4 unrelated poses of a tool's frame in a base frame.
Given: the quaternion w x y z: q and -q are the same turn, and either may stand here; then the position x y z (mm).
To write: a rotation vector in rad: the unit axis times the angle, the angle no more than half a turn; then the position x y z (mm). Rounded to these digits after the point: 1 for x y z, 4 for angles.
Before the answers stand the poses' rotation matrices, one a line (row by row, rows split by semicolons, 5 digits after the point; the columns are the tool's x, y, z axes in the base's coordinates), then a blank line. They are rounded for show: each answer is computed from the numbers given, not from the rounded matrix.
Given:
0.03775 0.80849 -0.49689 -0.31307 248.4 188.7 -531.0
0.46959 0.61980 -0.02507 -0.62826 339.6 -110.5 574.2
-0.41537 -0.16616 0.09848 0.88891 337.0 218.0 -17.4
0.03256 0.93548 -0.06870 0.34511 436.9 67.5 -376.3
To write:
0.31017 -0.77983 -0.54375; -0.82710 -0.50335 0.25008; -0.46872 0.37217 -0.80112
0.20933 0.55897 -0.80233; -0.62112 -0.55772 -0.55060; -0.75524 0.61360 0.23044
-0.59972 0.70573 -0.37721; -0.77118 -0.63554 0.03704; -0.21359 0.31312 0.92539
0.75236 -0.15101 0.64121; -0.10606 -0.98844 -0.10834; 0.65016 0.01350 -0.75968

2.4807 -1.5246 -0.9606 248.4 188.7 -531.0
1.5191 -0.0614 -1.5399 339.6 -110.5 574.2
0.4174 -0.2474 -2.2328 337.0 218.0 -17.4
2.8795 -0.2115 1.0623 436.9 67.5 -376.3

